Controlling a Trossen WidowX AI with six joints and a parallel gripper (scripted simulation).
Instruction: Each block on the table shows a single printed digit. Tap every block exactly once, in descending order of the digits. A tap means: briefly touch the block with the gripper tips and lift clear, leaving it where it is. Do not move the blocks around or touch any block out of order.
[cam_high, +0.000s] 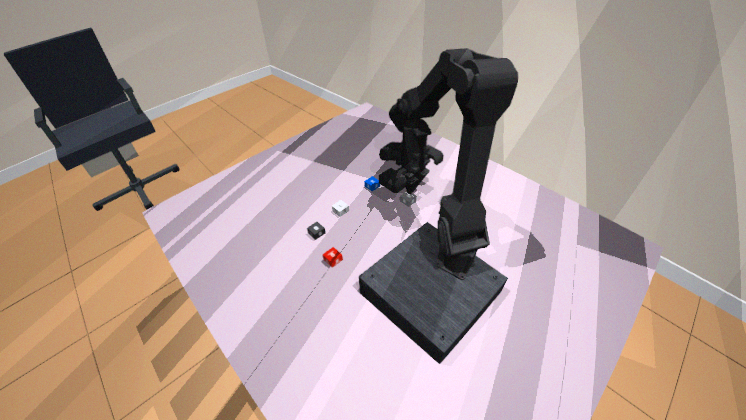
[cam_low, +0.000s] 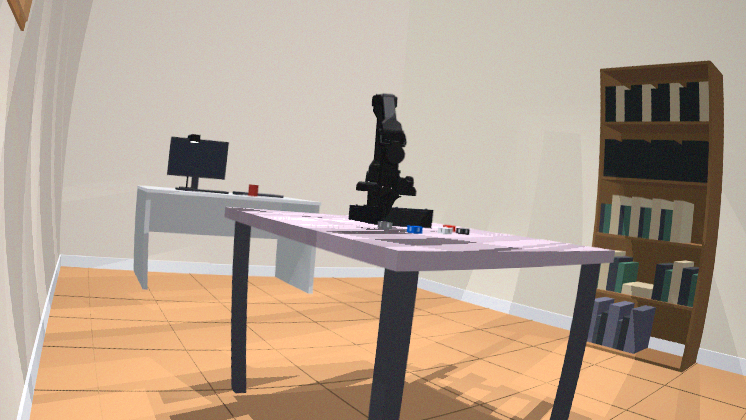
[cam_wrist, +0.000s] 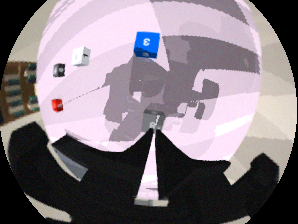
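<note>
My gripper tip is 2 cm above the grey block. Also, from my gripper tip: blue block (12 cm ahead, 1 cm to the left, 2 cm below); white block (13 cm ahead, 13 cm to the left, 2 cm below); black block (13 cm ahead, 23 cm to the left, 2 cm below).
</note>
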